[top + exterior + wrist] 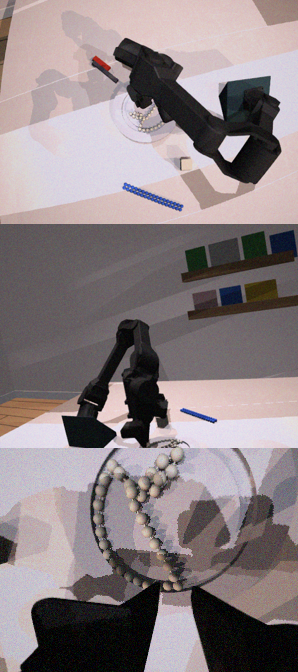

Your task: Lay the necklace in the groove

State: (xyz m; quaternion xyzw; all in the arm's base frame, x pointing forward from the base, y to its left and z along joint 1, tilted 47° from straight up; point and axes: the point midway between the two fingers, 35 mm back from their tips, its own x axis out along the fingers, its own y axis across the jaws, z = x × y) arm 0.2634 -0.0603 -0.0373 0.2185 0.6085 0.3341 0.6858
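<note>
Right now my gripper tip is 5 cm short of the round bead board, 3 cm above it and 2 cm to the right of it. Also, from my gripper tip: small beige cube: 20 cm to the left, 3 cm behind, 2 cm below; then grey block: 16 cm ahead, 15 cm to the right, 4 cm below.
</note>
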